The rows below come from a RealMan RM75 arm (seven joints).
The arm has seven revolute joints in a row. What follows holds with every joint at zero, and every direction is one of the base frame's.
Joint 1 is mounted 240.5 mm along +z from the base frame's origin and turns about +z.
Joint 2 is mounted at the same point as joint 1 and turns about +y.
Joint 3 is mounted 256 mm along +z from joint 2 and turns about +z.
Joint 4 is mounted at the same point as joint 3 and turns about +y.
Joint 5 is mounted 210 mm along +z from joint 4 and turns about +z.
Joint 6 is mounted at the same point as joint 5 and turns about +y.
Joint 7 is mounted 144 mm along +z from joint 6 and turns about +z.
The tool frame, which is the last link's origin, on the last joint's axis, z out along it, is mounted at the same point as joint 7; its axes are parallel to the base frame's.
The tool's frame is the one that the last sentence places.
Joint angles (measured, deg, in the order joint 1, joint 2, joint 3, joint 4, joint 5, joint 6, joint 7), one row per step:
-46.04 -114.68 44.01 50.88 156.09 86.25 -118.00
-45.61 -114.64 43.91 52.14 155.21 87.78 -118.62
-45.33 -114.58 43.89 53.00 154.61 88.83 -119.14
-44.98 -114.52 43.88 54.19 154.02 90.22 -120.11
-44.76 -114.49 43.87 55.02 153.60 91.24 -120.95
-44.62 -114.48 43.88 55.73 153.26 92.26 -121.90
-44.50 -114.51 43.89 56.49 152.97 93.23 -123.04
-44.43 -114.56 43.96 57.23 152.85 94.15 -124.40
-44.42 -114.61 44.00 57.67 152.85 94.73 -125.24
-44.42 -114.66 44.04 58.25 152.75 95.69 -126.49
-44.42 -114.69 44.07 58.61 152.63 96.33 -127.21
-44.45 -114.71 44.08 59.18 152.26 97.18 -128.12
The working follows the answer.
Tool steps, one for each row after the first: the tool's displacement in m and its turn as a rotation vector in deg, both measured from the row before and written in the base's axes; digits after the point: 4 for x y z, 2 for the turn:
0.0022 -0.0024 0.0030 -0.08 -1.02 0.44
0.0016 -0.0016 0.0022 -0.05 -0.65 0.34
0.0019 -0.0022 0.0030 -0.02 -0.71 0.69
0.0016 -0.0016 0.0020 -0.03 -0.55 0.61
0.0017 -0.0016 0.0014 -0.13 -0.52 0.72
0.0019 -0.0015 0.0014 -0.04 -0.51 0.84
0.0019 -0.0014 0.0012 -0.02 -0.36 1.03
0.0012 -0.0009 0.0006 -0.06 -0.17 0.64
0.0020 -0.0015 0.0007 -0.20 -0.37 0.99
0.0014 -0.0010 0.0004 -0.18 -0.27 0.55
0.0026 -0.0010 0.0009 -0.14 -0.51 0.54

Tool pose at each row, in the base's axes (x y z in m, rotation vector in deg; rounded; the steps above come from the unrounded poses):
-0.2457 0.4026 0.0536 -149.33 -53.96 19.35
-0.2435 0.4001 0.0565 -149.64 -54.88 18.21
-0.2419 0.3985 0.0587 -149.81 -55.56 17.50
-0.2400 0.3963 0.0618 -149.82 -56.71 16.77
-0.2384 0.3947 0.0638 -149.81 -57.70 16.23
-0.2367 0.3931 0.0652 -149.82 -58.85 15.81
-0.2347 0.3916 0.0666 -149.68 -60.15 15.38
-0.2328 0.3902 0.0677 -149.37 -61.64 15.17
-0.2316 0.3893 0.0683 -149.18 -62.56 15.14
-0.2297 0.3878 0.0690 -149.03 -64.02 15.01
-0.2283 0.3868 0.0694 -149.02 -64.87 14.90
-0.2257 0.3858 0.0703 -149.08 -65.78 14.45

